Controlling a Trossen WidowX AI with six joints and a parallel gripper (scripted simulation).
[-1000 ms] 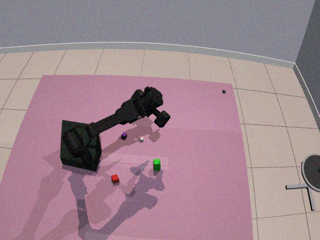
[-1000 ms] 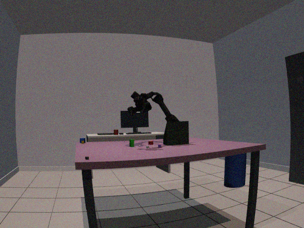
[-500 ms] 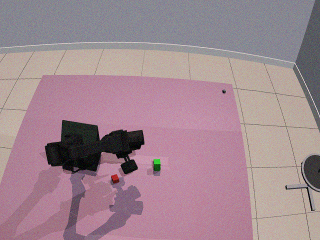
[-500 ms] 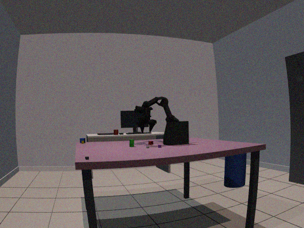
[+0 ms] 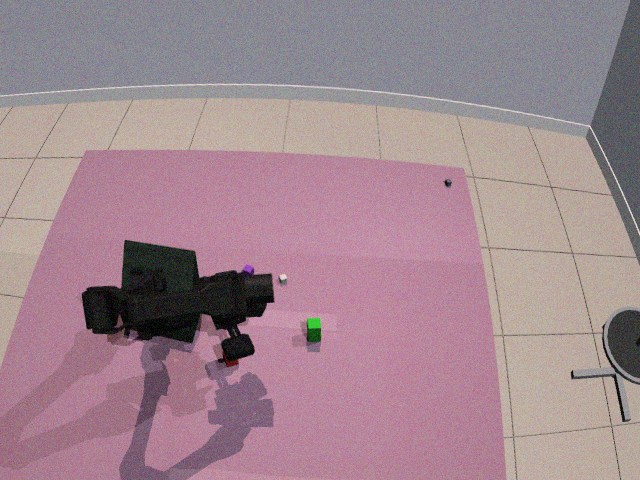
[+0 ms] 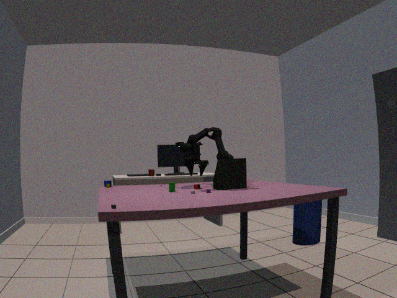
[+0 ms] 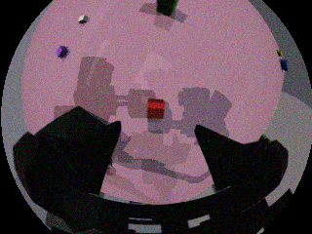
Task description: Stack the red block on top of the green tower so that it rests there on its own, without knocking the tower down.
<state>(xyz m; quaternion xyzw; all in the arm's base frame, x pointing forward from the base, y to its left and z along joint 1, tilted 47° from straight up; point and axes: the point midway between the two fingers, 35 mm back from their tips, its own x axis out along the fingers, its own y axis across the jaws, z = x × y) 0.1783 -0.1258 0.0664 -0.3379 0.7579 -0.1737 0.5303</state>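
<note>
The red block lies 70 mm below my gripper tip. From my gripper tip the other things lie so: small purple cube 270 mm to the left, 80 mm below, 40 mm ahead; small white cube 240 mm to the left, 130 mm ahead, 80 mm below; small dark object 650 mm ahead, 610 mm to the left, 80 mm below.
</note>
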